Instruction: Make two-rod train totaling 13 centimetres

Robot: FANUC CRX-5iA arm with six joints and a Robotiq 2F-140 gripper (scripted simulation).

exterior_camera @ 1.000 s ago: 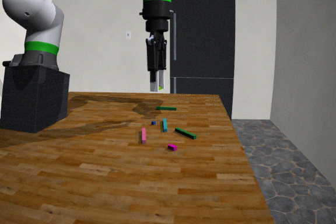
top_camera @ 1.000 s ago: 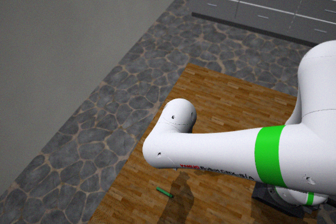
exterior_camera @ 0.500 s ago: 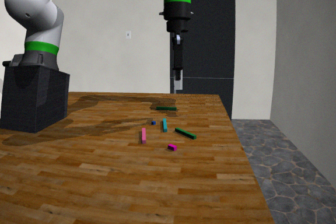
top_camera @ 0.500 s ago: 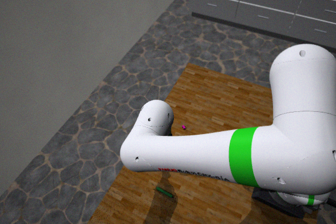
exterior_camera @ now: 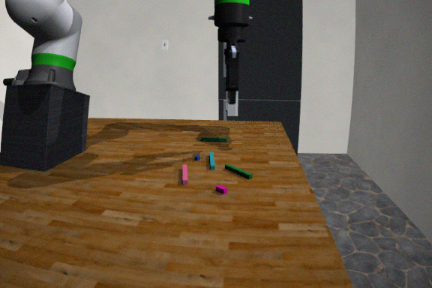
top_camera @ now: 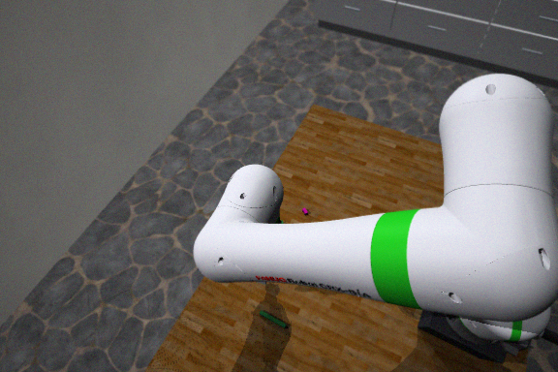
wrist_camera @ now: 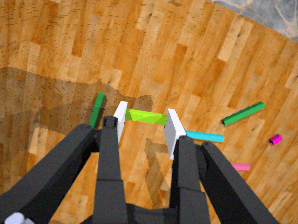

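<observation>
The turquoise rod is 3 cm behind my hand, 12 cm to the right of it and 13 cm below it. The rest, counted from my hand: small blue rod (7 cm behind, 11 cm to the right, 13 cm below); then lime rod (3 cm below); then pink rod (7 cm behind, 21 cm to the right, 13 cm below).
</observation>
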